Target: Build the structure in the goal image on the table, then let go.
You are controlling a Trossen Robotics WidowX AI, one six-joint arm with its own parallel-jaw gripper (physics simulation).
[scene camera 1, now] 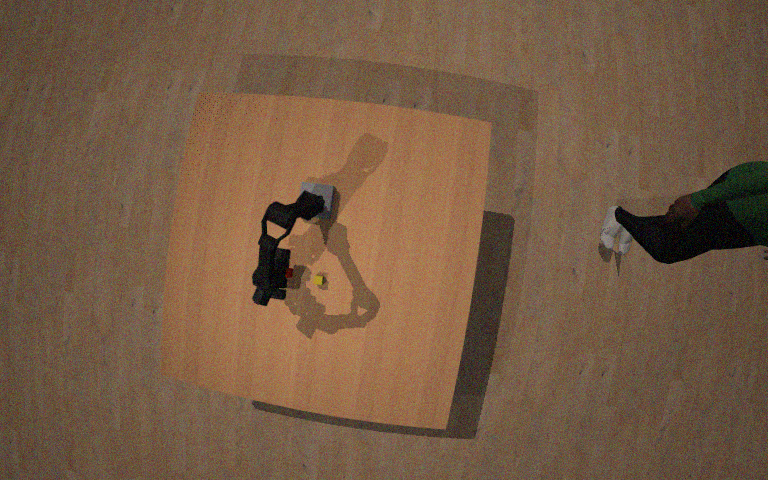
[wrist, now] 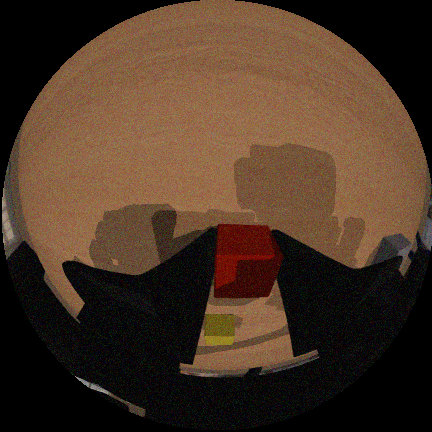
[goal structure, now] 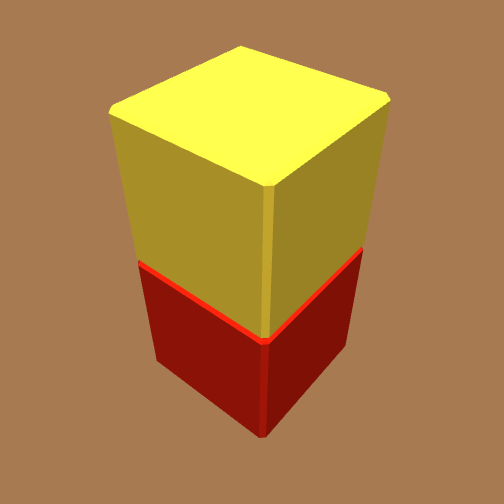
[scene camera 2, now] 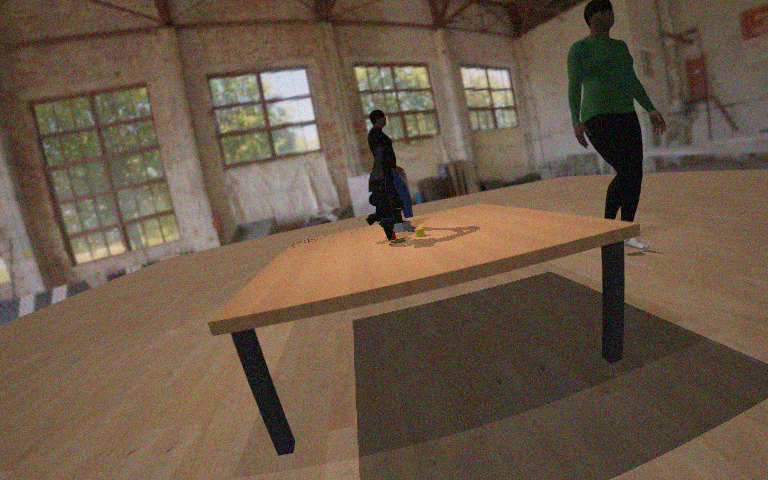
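Where they show: gripper, fingertip midpoint: (scene camera 1: 285, 271) (wrist: 243, 235) (scene camera 2: 389, 238); arm's base, origin of the base link: (scene camera 1: 314, 204) (scene camera 2: 397, 222).
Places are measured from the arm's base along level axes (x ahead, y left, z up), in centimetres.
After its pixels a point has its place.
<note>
A red cube (scene camera 1: 289, 272) @(y -11.2, x 25.1, z -0.1 cm) (scene camera 2: 393, 234) @(y -11.8, x 27.0, z -1.0 cm) (wrist: 249, 281) @(y -12.2, x 25.1, z -0.1 cm) is held between the two black fingers of my gripper (scene camera 1: 285, 272) @(y -13.5, x 25.0, z -2.7 cm) (scene camera 2: 390, 232) @(y -13.5, x 25.0, z -2.7 cm) (wrist: 243, 235) @(y -13.5, x 25.0, z -2.7 cm). The gripper is shut on it and points down; the cube appears to be a little above the table, though the exact height is hard to tell. A yellow cube (scene camera 1: 318, 280) @(y -0.2, x 28.6, z -1.0 cm) (scene camera 2: 419, 232) @(y -1.1, x 30.1, z -2.4 cm) (wrist: 219, 326) @(y -1.9, x 28.2, z -2.4 cm) sits on the table, apart from the red cube, to its right in scene camera 1. In the wrist view it shows between the fingers, below the red cube. The fingers hide the red cube's sides.
The wooden table (scene camera 1: 396, 339) @(y 28.2, x 53.7, z -4.3 cm) (scene camera 2: 317, 277) @(y -48.4, x 53.0, z -4.3 cm) carries the arm's grey base block (scene camera 1: 327, 189) @(y 5.1, x -5.5, z 0.0 cm) (scene camera 2: 402, 226) @(y 0.7, x 4.8, z -2.0 cm) (wrist: 393, 247) @(y -7.1, x 3.1, z -1.2 cm), up from the cubes in scene camera 1. Arm shadows fall around the yellow cube. A person in green (scene camera 1: 730, 189) (scene camera 2: 603, 79) stands off the table's right side.
</note>
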